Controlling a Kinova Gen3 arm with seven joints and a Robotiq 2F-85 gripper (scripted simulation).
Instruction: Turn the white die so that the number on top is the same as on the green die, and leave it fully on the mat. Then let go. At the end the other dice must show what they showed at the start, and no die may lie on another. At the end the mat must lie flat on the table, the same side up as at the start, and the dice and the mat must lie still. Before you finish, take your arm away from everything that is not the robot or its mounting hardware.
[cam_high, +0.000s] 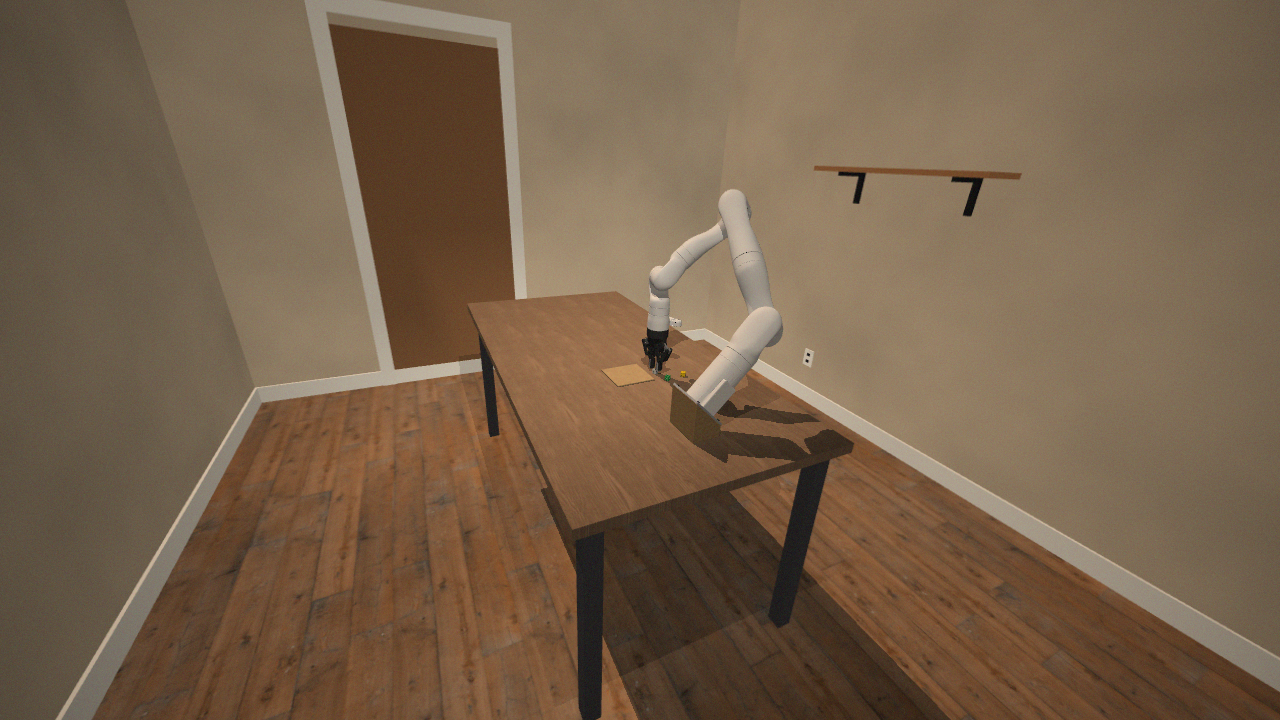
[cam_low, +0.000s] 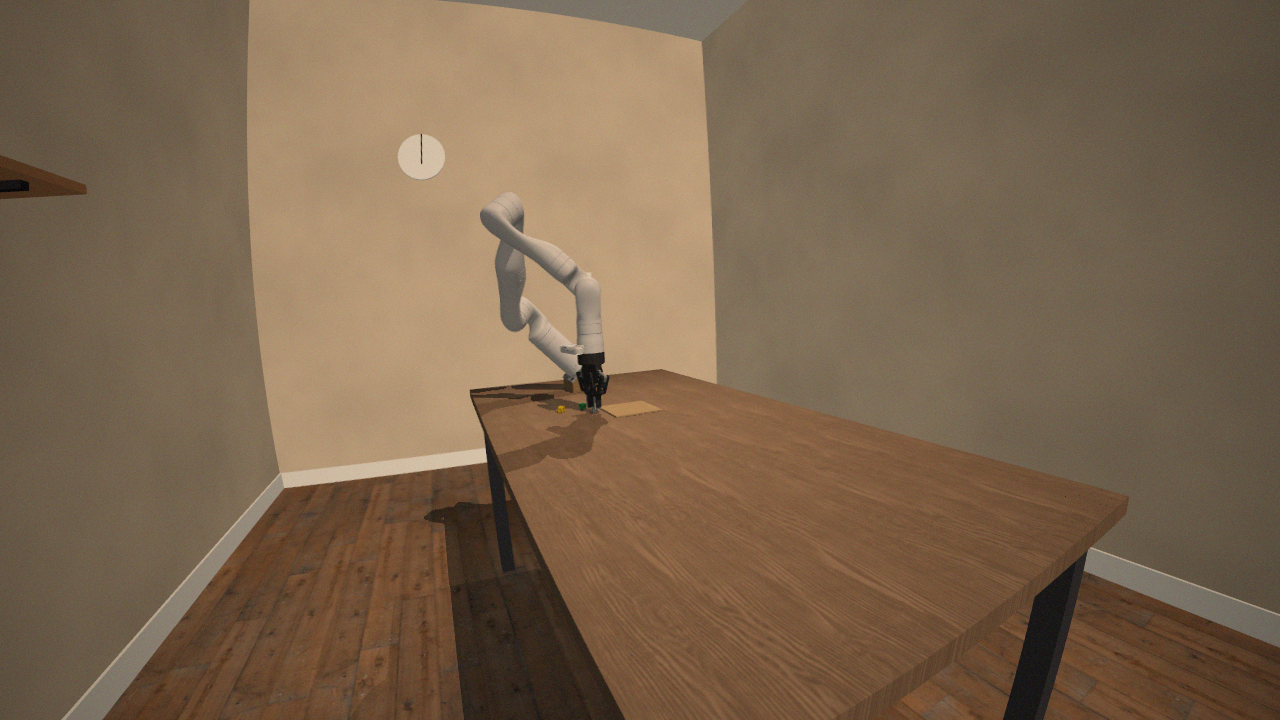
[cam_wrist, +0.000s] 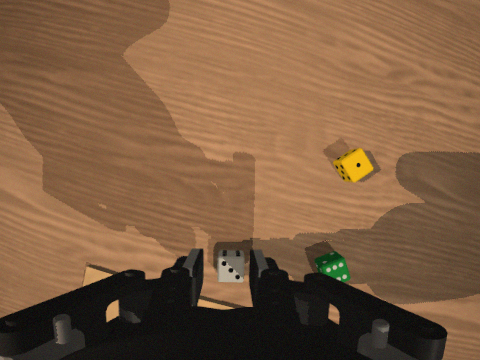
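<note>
My hand is 20 mm above the white die. The rest, counted from my hand: green die: 70 mm behind, 20 mm below, 10 mm to the right; tan mat: 100 mm to the left, 30 mm below, 20 mm ahead; yellow die: 80 mm to the right, 60 mm behind, 20 mm below.
</note>
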